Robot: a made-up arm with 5 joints.
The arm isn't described. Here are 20 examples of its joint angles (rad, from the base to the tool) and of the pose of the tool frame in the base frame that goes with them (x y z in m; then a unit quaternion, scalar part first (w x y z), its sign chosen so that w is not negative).
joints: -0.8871 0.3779 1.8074 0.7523 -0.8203
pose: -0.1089 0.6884 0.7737 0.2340 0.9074 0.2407 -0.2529
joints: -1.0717 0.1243 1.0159 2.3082 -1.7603
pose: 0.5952 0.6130 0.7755 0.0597 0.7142 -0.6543 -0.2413
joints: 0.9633 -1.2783 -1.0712 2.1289 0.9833
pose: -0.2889 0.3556 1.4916 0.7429 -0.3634 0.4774 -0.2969
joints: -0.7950 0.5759 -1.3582 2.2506 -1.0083
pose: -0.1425 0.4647 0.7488 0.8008 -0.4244 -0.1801 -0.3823
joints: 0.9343 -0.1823 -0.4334 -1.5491 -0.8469
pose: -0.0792 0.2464 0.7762 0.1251 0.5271 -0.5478 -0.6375
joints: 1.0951 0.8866 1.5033 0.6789 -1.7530
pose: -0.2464 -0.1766 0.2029 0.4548 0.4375 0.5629 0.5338
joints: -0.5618 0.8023 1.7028 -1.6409 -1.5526
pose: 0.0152 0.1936 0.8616 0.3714 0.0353 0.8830 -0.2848
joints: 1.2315 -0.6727 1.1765 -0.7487 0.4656
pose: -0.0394 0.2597 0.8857 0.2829 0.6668 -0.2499 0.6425
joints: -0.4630 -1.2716 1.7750 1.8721 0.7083
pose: 0.2277 0.1100 1.4736 0.6750 -0.7105 -0.1008 0.1715
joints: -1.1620 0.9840 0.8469 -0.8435 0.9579
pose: 0.5398 0.1593 0.7171 0.3917 -0.2714 -0.7139 0.5130
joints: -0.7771 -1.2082 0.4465 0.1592 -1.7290
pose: 0.1264 0.3745 1.4051 0.3254 -0.9013 -0.2860 0.0000
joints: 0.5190 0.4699 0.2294 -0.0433 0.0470
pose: 0.0361 0.1144 0.5840 0.2064 0.3420 -0.9109 -0.1034
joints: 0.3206 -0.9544 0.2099 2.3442 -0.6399
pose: 0.0628 0.4674 1.4468 0.4429 -0.8022 0.0978 0.3882
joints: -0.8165 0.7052 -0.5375 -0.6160 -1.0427
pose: 0.3636 0.3051 0.3680 0.4127 0.1304 0.6839 0.5874
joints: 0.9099 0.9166 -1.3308 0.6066 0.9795
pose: -0.4952 0.3873 0.5551 0.2482 0.9610 -0.0150 -0.1214
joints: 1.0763 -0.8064 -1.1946 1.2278 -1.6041
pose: -0.1586 0.0283 1.4938 0.6583 -0.5757 -0.2863 0.3915
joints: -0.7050 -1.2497 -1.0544 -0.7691 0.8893
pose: 0.6826 0.2326 0.9137 0.1234 0.0936 -0.7172 -0.6795
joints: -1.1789 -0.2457 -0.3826 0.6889 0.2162
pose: 0.2675 0.5242 0.6665 0.3334 -0.2912 -0.4569 -0.7715
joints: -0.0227 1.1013 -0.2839 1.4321 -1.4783
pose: -0.3390 0.4644 0.3044 0.2140 -0.6661 -0.4881 -0.5218
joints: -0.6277 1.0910 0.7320 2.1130 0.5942
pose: 0.0801 0.3986 0.1429 0.1469 -0.4471 -0.5095 -0.7204
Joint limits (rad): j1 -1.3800..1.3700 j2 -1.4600..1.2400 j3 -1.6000..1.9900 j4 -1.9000..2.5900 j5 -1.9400..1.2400
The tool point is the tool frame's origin. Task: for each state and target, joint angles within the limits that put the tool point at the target. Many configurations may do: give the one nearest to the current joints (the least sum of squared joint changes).
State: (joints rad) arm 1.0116 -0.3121 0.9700 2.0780 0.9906
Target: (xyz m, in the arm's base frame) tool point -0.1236 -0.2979 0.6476
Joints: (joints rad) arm 1.0169 -0.0248 0.9959 1.5900 1.2382
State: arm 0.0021 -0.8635 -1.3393 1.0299 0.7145
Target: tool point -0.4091 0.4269 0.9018
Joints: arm 0.3643 -0.5671 -0.9513 0.9549 0.5218
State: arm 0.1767 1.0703 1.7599 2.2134 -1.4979
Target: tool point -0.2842 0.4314 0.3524
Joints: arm 0.5215 0.8270 1.7416 2.0624 -1.3615
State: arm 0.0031 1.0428 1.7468 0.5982 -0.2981
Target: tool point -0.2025 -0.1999 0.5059
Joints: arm 0.7205 1.0302 1.5493 0.5604 -0.1980
